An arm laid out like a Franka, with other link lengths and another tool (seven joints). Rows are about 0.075 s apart.
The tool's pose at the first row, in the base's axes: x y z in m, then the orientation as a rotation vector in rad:
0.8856 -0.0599 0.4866 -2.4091 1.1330 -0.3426
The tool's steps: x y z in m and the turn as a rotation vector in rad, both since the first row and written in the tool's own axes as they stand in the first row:
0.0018 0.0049 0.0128 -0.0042 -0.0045 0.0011
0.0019 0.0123 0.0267 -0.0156 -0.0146 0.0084
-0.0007 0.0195 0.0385 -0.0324 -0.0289 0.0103
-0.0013 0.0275 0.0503 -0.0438 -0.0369 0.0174
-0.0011 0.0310 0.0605 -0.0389 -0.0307 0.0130
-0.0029 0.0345 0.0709 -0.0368 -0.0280 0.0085
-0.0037 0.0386 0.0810 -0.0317 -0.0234 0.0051
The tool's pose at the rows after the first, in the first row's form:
0.8887 -0.0603 0.4731 -2.4116 1.1341 -0.3346
0.8894 -0.0604 0.4574 -2.4158 1.1431 -0.3141
0.8878 -0.0589 0.4435 -2.4275 1.1463 -0.2873
0.8869 -0.0595 0.4293 -2.4317 1.1559 -0.2693
0.8888 -0.0586 0.4187 -2.4311 1.1514 -0.2809
0.8895 -0.0561 0.4079 -2.4325 1.1464 -0.2868
0.8904 -0.0548 0.3971 -2.4309 1.1423 -0.2962

